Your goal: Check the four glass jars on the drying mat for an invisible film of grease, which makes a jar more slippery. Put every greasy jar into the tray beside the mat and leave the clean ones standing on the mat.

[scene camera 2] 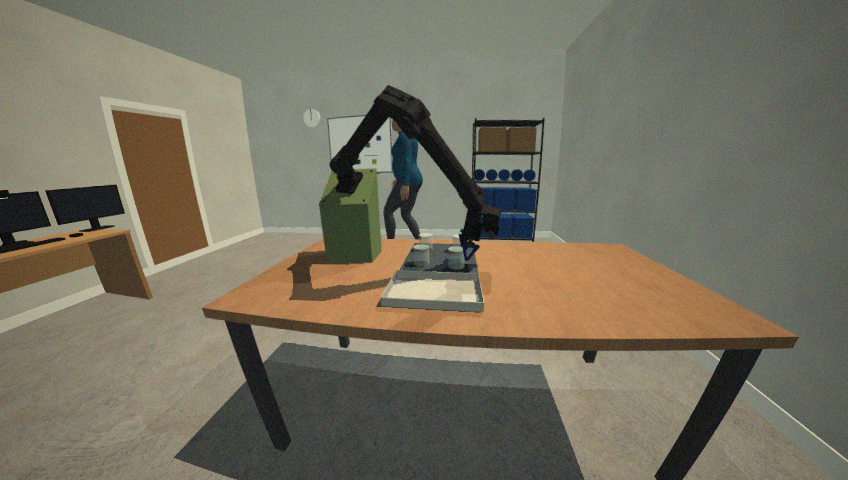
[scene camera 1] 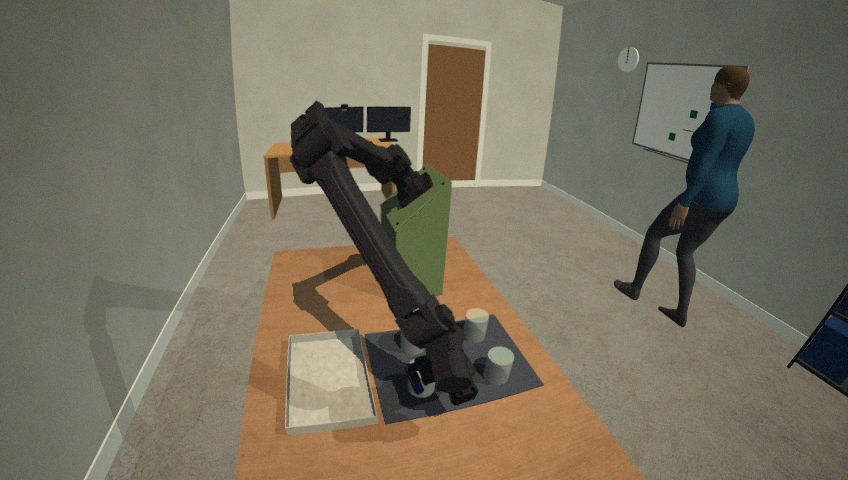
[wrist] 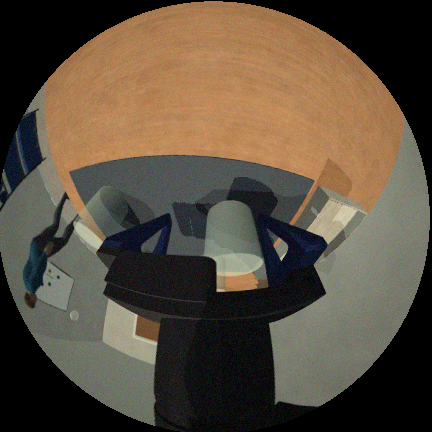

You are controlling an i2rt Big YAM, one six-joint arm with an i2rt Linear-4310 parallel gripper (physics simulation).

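Frame: origin at the arm's base, x right, y back, z down, level; metres.
Where they show: gripper, fingertip midpoint: (scene camera 2: pixel 464 256) (scene camera 1: pixel 436 386) (wrist: pixel 213 217); arm's base, origin of the base link: (scene camera 2: pixel 349 183) (scene camera 1: pixel 416 191).
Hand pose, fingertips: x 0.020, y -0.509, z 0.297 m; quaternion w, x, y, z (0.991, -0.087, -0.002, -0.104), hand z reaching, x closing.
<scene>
Things, the pixels of their centre, and the offset from my fingertips. Level surfaces: height alone.
- dark drying mat, its level: dz +0.036 m
- front left jar, body centre: (wrist: pixel 231 239) (scene camera 1: pixel 421 377) (scene camera 2: pixel 456 257) dz -0.001, dx +0.029, dy +0.032 m
- front right jar, body centre: (wrist: pixel 100 217) (scene camera 1: pixel 498 365) dz -0.001, dx -0.167, dy +0.038 m
- back right jar, body centre: (scene camera 1: pixel 475 325) (scene camera 2: pixel 425 242) dz -0.001, dx -0.156, dy +0.202 m
- back left jar, body centre: (wrist: pixel 209 274) (scene camera 1: pixel 412 336) (scene camera 2: pixel 421 255) dz -0.001, dx +0.028, dy +0.179 m
- shallow light tray, body centre: (scene camera 1: pixel 327 375) (wrist: pixel 310 248) (scene camera 2: pixel 434 288) dz +0.024, dx +0.256, dy +0.077 m
Four pale, cloudy glass jars stand upright on the dark drying mat (scene camera 1: pixel 521 380) (wrist: pixel 165 172). The front left jar (scene camera 1: pixel 423 389) (scene camera 2: pixel 456 259) (wrist: pixel 232 232) is beside my gripper (scene camera 1: pixel 418 373) (scene camera 2: pixel 470 249) (wrist: pixel 216 218). The gripper is open and empty; in the wrist view this jar shows between the blue fingers, nearer the right one. The front right jar (scene camera 1: pixel 498 365) (wrist: pixel 106 212) is off to the left in the wrist view. The back right jar (scene camera 1: pixel 476 325) stands apart. The back left jar (scene camera 1: pixel 409 344) (scene camera 2: pixel 420 255) is partly hidden by the arm in scene camera 1. No grease film is visible.
The shallow light tray (scene camera 1: pixel 331 427) (scene camera 2: pixel 431 305) lies beside the mat's left edge in scene camera 1 and holds no jar. The green arm pedestal (scene camera 1: pixel 421 243) (scene camera 2: pixel 351 228) stands behind the mat. A person (scene camera 1: pixel 720 154) (scene camera 2: pixel 406 166) is beyond the table, near the whiteboard.
</scene>
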